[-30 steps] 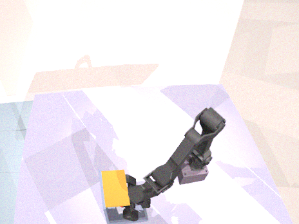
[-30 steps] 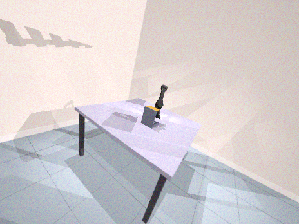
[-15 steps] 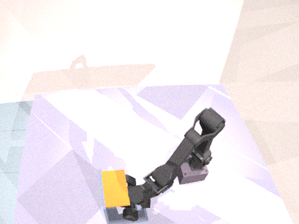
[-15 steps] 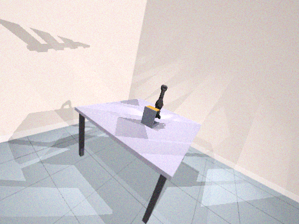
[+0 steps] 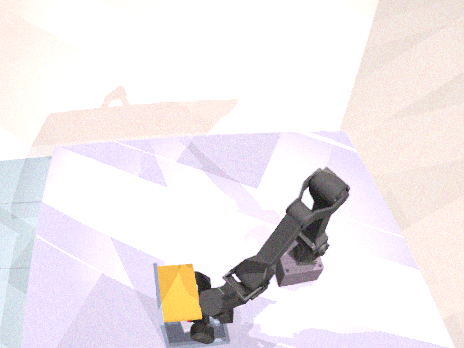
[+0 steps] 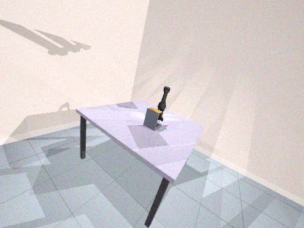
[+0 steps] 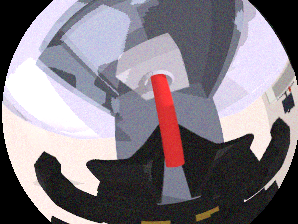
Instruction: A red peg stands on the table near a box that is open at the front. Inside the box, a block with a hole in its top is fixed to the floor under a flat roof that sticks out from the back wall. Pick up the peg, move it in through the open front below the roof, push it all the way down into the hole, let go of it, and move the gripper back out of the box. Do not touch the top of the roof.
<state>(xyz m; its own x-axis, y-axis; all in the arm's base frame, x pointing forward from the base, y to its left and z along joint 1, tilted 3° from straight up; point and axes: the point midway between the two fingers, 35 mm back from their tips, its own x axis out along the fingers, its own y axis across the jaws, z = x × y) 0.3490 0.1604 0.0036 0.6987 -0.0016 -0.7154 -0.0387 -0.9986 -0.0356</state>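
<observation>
Now: gripper tip 30 mm past the red peg. From my gripper tip the other things lie so: box floor 40 mm behind, 10 mm to the right, 70 mm below; orange roof 10 mm behind, 140 mm above.
</observation>
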